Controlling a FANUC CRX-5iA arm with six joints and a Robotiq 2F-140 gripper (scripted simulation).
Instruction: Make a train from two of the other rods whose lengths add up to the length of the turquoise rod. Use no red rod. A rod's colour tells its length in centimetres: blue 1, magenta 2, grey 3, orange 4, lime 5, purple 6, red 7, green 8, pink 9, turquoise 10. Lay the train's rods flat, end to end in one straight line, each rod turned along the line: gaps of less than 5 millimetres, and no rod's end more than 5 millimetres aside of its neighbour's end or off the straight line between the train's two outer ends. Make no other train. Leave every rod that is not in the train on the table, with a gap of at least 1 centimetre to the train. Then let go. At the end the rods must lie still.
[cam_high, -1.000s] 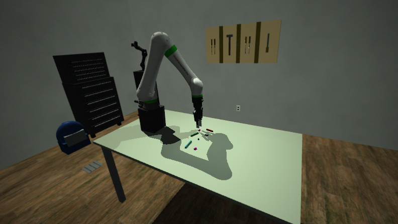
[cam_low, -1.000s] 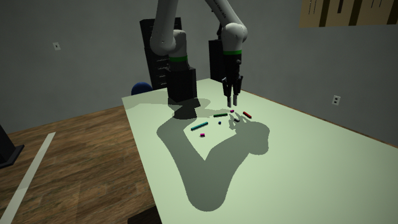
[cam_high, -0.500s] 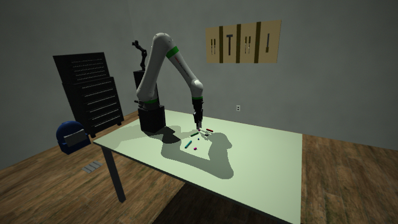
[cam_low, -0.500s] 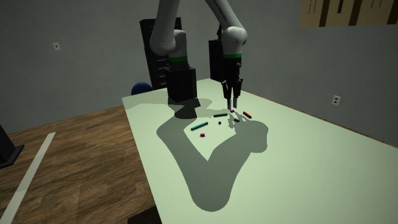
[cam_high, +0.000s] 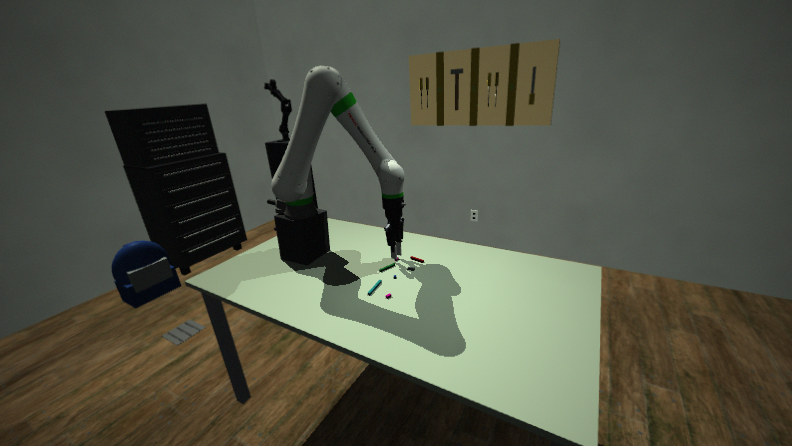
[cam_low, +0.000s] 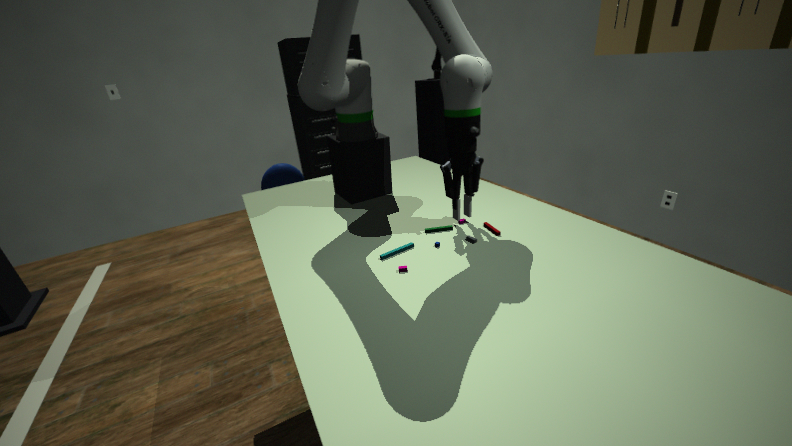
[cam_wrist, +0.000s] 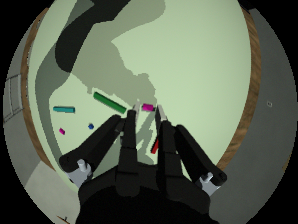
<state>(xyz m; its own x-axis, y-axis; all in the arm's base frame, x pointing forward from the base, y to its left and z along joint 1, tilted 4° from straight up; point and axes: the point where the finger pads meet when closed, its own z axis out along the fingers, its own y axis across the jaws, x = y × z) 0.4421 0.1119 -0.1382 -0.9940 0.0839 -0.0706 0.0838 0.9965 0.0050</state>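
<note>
The blue rod is 14 cm to the right of my hand, 6 cm ahead of it and 5 cm below it. From my hand the other things lie so: green rod 8 cm to the right, 5 cm below; grey rod 10 cm ahead, 5 cm to the right, 5 cm below; red rod 9 cm ahead, 5 cm below, 3 cm to the left.
</note>
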